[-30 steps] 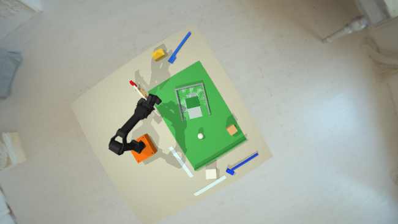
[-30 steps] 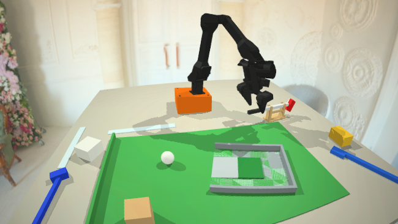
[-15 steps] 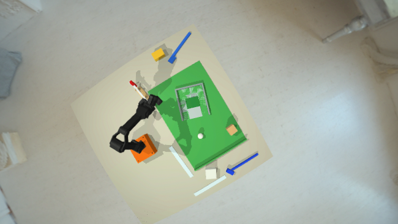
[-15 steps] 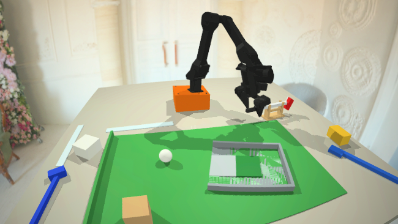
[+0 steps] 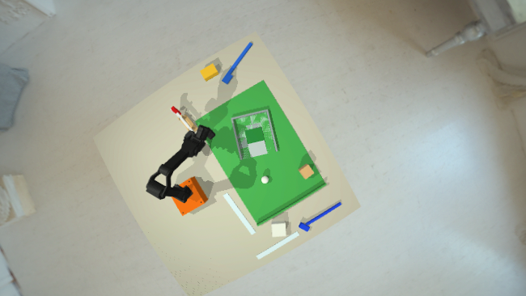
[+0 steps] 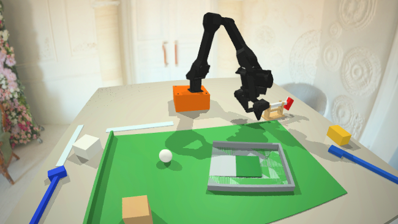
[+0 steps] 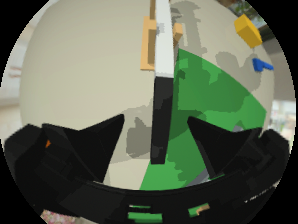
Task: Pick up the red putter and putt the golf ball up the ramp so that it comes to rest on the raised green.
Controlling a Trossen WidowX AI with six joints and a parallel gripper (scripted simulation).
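Right now my gripper tip is 110 mm to the right of the red putter and 30 mm below it. The rest, counted from my gripper tip: yellow block: 300 mm ahead, 280 mm to the left, 10 mm below; then green mat: 200 mm ahead, 290 mm to the right, 30 mm below; then wooden stand: 130 mm to the left.
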